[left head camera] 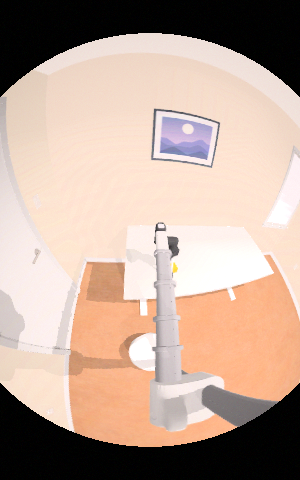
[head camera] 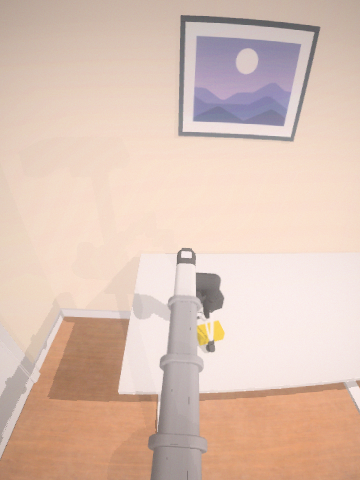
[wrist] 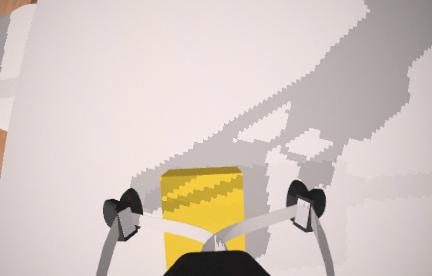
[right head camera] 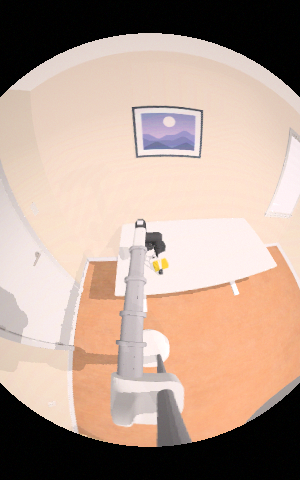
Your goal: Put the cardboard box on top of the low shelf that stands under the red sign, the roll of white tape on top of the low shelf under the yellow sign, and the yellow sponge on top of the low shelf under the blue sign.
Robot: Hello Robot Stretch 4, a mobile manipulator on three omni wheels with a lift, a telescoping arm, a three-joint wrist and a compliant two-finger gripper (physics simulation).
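Frame: origin at the robot's base, x left, y back, z up, level; centimetres.
Seen in the pictures: gripper, between the fingertips: [head camera: 203, 334] [wrist: 214, 201] [right head camera: 157, 265]; robot's base, origin of its link: [left head camera: 149, 350] [right head camera: 148, 347].
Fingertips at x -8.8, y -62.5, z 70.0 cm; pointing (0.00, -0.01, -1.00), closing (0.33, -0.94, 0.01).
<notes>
Pixels of each thing's middle, then the offset from my fingertips to it. "spot": a spot on its surface instead. Level surfaces: height alone.
- yellow sponge, middle of its body: [wrist: 205, 229] [head camera: 209, 332] [right head camera: 160, 264] [left head camera: 169, 268] dy +0.2, dx -2.2, dz +1.5 cm
- white table, height of its surface: dz -0.8 cm
- door, a spot on its surface: [left head camera: 30, 280] [right head camera: 32, 280] spot: dy +28.8, dx +101.9, dz +11.4 cm
The yellow sponge [head camera: 217, 332] [left head camera: 175, 267] [right head camera: 161, 263] [wrist: 200, 192] lies on the white table [head camera: 290, 310] [left head camera: 220, 260] [right head camera: 210, 250] [wrist: 90, 100], near its left end. My gripper [wrist: 214, 201] is open above the sponge, with its fingertips apart on either side of the sponge in the wrist view. The near end of the sponge is hidden behind the gripper's body there. In the head view the arm hides part of the gripper and the sponge's left side. The cardboard box, the white tape, the low shelves and the coloured signs do not show.
The telescoping arm [head camera: 182, 400] [left head camera: 167, 330] [right head camera: 132, 325] reaches over the table's front edge. A wall with a framed picture [head camera: 240, 107] [left head camera: 185, 140] [right head camera: 169, 132] stands behind the table. A round white object [left head camera: 141, 351] [right head camera: 157, 345] is in front of it. A door [left head camera: 30, 280] [right head camera: 30, 280] is at the left.
</notes>
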